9 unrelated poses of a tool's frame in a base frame.
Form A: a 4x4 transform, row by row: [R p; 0 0 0 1], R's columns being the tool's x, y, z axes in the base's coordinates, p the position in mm. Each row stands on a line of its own.
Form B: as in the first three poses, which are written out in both.
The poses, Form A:
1:
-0.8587 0.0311 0.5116 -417
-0.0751 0.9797 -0.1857 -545
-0.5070 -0.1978 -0.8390 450
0 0 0 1
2:
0.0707 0.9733 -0.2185 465
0.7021 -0.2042 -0.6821 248
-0.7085 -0.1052 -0.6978 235
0 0 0 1
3:
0.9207 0.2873 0.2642 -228
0.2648 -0.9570 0.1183 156
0.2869 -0.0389 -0.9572 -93
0 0 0 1
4:
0.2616 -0.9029 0.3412 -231
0.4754 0.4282 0.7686 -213
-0.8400 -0.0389 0.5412 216
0 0 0 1
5:
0.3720 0.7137 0.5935 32
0.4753 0.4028 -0.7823 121
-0.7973 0.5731 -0.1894 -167
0 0 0 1
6:
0.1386 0.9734 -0.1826 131
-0.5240 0.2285 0.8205 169
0.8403 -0.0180 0.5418 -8
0 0 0 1
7:
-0.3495 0.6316 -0.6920 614
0.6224 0.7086 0.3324 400
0.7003 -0.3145 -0.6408 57
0 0 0 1
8:
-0.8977 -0.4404 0.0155 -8
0.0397 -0.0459 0.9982 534
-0.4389 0.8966 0.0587 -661
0 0 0 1
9:
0.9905 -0.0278 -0.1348 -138
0.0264 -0.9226 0.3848 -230
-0.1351 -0.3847 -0.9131 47
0 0 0 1
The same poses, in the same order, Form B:
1: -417 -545 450 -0.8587 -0.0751 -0.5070 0.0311 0.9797 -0.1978
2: 465 248 235 0.0707 0.7021 -0.7085 0.9733 -0.2042 -0.1052
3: -228 156 -93 0.9207 0.2648 0.2869 0.2873 -0.9570 -0.0389
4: -231 -213 216 0.2616 0.4754 -0.8400 -0.9029 0.4282 -0.0389
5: 32 121 -167 0.3720 0.4753 -0.7973 0.7137 0.4028 0.5731
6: 131 169 -8 0.1386 -0.5240 0.8403 0.9734 0.2285 -0.0180
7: 614 400 57 -0.3495 0.6224 0.7003 0.6316 0.7086 -0.3145
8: -8 534 -661 -0.8977 0.0397 -0.4389 -0.4404 -0.0459 0.8966
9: -138 -230 47 0.9905 0.0264 -0.1351 -0.0278 -0.9226 -0.3847
